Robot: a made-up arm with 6 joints.
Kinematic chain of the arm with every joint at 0, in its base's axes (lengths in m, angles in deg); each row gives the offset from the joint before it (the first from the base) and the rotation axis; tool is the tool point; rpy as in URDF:
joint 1: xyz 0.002 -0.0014 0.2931 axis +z
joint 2: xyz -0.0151 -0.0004 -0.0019 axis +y
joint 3: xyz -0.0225 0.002 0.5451 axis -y
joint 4: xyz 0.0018 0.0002 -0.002 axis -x
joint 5: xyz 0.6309 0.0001 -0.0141 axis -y
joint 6: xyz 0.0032 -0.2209 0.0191 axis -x
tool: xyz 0.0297 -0.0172 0.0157 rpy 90 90 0
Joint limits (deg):
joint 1: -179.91..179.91
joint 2: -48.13..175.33
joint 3: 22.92..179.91
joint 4: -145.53..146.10
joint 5: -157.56..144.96
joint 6: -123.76..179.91
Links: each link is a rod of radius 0.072 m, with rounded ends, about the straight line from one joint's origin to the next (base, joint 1, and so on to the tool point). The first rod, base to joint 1, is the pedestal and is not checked.
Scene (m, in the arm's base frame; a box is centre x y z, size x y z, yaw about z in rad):
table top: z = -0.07
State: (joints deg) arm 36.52 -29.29 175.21 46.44 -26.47 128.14
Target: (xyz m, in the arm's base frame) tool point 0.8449 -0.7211 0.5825
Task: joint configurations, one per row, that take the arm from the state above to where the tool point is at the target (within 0.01 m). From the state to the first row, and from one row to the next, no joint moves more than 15 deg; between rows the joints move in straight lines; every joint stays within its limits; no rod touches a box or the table.
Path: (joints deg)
1: 49.93 -31.61 169.24 44.03 -27.08 128.00
2: 63.34 -33.94 163.27 41.63 -27.69 127.86
3: 76.75 -36.26 157.30 39.22 -28.30 127.72
4: 90.16 -38.59 151.33 36.82 -28.91 127.58
5: 103.57 -40.91 145.36 34.41 -29.52 127.45
6: 116.98 -43.23 139.39 32.01 -30.13 127.31
7: 130.39 -45.56 133.42 29.60 -30.73 127.17

